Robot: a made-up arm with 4 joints.
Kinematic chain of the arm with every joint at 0, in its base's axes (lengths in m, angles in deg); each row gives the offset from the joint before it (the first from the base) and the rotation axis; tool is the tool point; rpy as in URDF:
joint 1: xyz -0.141 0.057 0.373 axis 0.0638 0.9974 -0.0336
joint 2: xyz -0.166 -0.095 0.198 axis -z
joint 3: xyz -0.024 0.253 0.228 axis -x
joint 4: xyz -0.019 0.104 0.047 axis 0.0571 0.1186 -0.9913
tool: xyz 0.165 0.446 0.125 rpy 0 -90 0
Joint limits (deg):
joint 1: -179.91..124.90
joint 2: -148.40..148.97
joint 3: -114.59..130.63
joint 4: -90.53..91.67
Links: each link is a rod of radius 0.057 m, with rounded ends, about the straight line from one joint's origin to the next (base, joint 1, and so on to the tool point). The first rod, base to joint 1, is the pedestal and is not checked.
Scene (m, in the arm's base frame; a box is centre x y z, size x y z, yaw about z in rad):
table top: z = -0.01
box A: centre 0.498 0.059 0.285 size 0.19 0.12 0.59 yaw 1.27
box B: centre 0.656 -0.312 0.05 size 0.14 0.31 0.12 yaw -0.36
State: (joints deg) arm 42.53 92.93 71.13 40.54
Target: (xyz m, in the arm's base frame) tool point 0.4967 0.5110 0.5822
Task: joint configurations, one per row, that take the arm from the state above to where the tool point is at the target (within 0.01 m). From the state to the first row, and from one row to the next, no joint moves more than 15 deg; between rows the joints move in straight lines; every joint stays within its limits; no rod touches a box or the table.
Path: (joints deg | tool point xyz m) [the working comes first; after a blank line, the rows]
Joints at the target: 29.52 39.69 11.97 -1.64
Straight joint move there: touches box A.

1: 34.18 80.95 74.62 38.27 | 0.2433 -0.3317 0.2559
2: 25.82 68.98 78.11 35.99 | 0.2751 -0.2042 0.2791
3: 17.47 57.00 81.61 33.72 | 0.2788 -0.0772 0.3171
4: 9.11 45.03 85.10 31.45 | 0.2523 0.0415 0.3578
5: 13.19 43.96 70.47 24.83 | 0.3005 0.1527 0.3443
6: 17.28 42.89 55.85 18.21 | 0.3501 0.2652 0.3608
7: 21.36 41.82 41.22 11.60 | 0.4004 0.3689 0.4084
8: 25.44 40.75 26.59 4.98 | 0.4499 0.4537 0.4842
9: 29.52 39.69 11.97 -1.64 | 0.4967 0.5110 0.5822

